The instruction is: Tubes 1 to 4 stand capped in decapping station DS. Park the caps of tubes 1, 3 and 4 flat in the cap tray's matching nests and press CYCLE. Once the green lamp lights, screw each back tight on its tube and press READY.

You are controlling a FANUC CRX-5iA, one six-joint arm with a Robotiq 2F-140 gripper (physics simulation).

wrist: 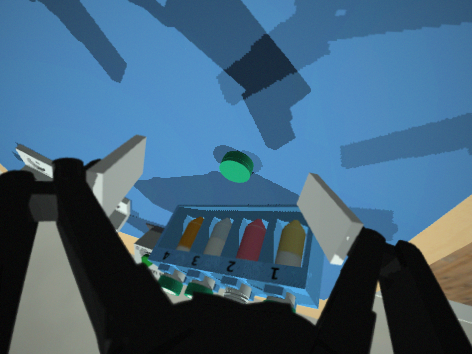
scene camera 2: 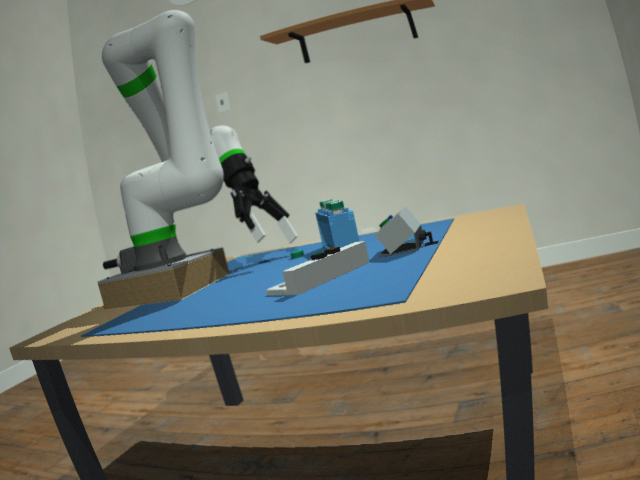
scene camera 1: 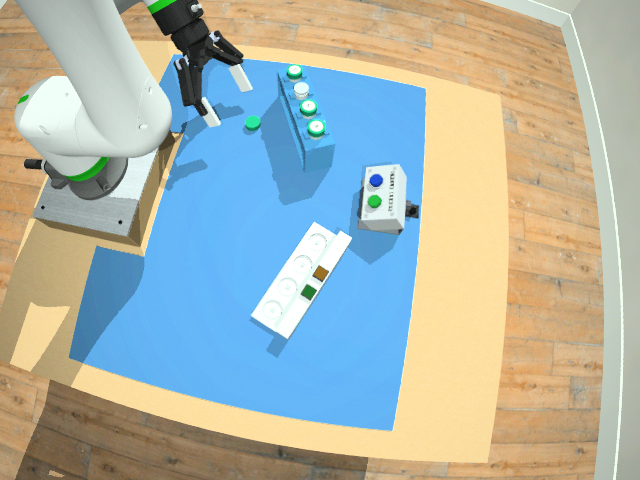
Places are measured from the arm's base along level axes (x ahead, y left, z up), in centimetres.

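Pixels of known places: gripper, between the fingertips: [wrist: 227,172] [scene camera 2: 278,239] [scene camera 1: 231,106]; arm's base, origin of its link: [scene camera 2: 160,264] [scene camera 1: 98,169].
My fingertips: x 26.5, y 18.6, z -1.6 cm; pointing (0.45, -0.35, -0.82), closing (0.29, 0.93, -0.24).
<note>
For each thing: its top centre in the pictures, then the offset to it from my fingertips. "pt": a spot on its surface instead. Level surfaces: height alone.
- tube 1, centre of its top: [scene camera 1: 294,69] dz +6.9, dx +12.9, dy +6.5 cm
- tube 3, centre of its top: [wrist: 196,299] [scene camera 1: 308,105] dz +6.9, dx +17.1, dy -3.0 cm
- tube 4, centre of its top: [wrist: 167,290] [scene camera 1: 316,126] [scene camera 2: 335,202] dz +6.9, dx +19.2, dy -7.8 cm
- tube 2, centre of its top: [wrist: 214,302] [scene camera 1: 304,96] [scene camera 2: 330,202] dz +6.7, dx +16.0, dy -0.7 cm
- white cap tray, centre of its top: [scene camera 1: 301,274] [scene camera 2: 314,252] [wrist: 59,204] dz +0.1, dx +19.9, dy -34.5 cm
- loose green cap, centre of its top: [wrist: 234,172] [scene camera 1: 252,121] [scene camera 2: 296,251] dz -3.9, dx +4.6, dy -1.0 cm
- button box, centre of its top: [scene camera 1: 389,188] [scene camera 2: 394,211] [wrist: 156,275] dz +3.1, dx +34.2, dy -17.2 cm
- blue button, centre of its top: [scene camera 1: 377,178] dz +2.2, dx +32.0, dy -14.9 cm
- green button, centre of its top: [scene camera 1: 376,199] dz +2.2, dx +31.9, dy -19.4 cm
- blue mat's, height of its surface: dz -5.3 cm
- amber square, a spot on its surface: [scene camera 1: 320,273] pt dz +0.1, dx +23.2, dy -34.0 cm
- dark green square, a spot on its surface: [scene camera 1: 308,291] pt dz +0.1, dx +21.5, dy -37.5 cm
The blue station DS [scene camera 1: 318,156] [scene camera 2: 338,230] [wrist: 250,269] holds four tubes upright. Green caps sit on tube 1 [scene camera 1: 294,71], tube 3 [scene camera 1: 308,107] and tube 4 [scene camera 1: 316,127]; tube 2 [scene camera 1: 301,90] has a white ribbed top. The white cap tray [scene camera 1: 336,250] [scene camera 2: 325,268] shows four empty nests. A loose green cap [scene camera 1: 252,122] [scene camera 2: 296,254] [wrist: 236,167] lies on the mat beside the station. My gripper [scene camera 1: 230,106] [scene camera 2: 276,239] [wrist: 227,172] is open and empty, above the mat on the arm's side of the station. In the wrist view its body partly hides the cap of tube 1.
The button box [scene camera 1: 385,219] [scene camera 2: 400,229], with a blue button [scene camera 1: 376,180] and a green button [scene camera 1: 374,201], stands near the blue mat's [scene camera 1: 206,310] right edge. An amber square [scene camera 1: 320,273] and a dark green square [scene camera 1: 308,291] sit on the tray's raised strip.
</note>
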